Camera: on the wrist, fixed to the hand. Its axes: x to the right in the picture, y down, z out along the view.
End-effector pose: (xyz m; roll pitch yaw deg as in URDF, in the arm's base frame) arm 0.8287 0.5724 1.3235 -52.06 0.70 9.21
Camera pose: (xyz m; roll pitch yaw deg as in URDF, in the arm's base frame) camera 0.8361 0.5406 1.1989 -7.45 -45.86 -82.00
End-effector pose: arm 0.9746 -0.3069 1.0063 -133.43 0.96 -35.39
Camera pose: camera 0.9036 -0.4136 1.0198 172.00 -52.78 55.56
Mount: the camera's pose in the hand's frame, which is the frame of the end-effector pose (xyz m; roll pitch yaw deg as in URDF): 0.0037 0.0782 -0.1023 -7.97 6.20 -91.35
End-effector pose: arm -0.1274 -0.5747 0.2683 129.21 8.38 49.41
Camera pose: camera -0.1358 -0.5386 0.3917 -174.88 43.70 149.40
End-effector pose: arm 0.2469 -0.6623 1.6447 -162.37 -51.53 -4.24
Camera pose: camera 0.1838 -0.7634 1.6935 117.99 -13.47 105.65
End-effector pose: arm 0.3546 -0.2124 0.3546 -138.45 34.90 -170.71
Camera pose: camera 0.3173 -0.0905 0.3727 -142.50 -38.34 -111.73
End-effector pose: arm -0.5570 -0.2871 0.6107 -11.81 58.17 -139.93
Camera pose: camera -0.4472 -0.2674 0.5463 -66.07 -4.10 134.13
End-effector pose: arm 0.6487 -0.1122 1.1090 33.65 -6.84 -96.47
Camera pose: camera 0.7687 -0.1345 1.0679 -0.04 39.71 177.48
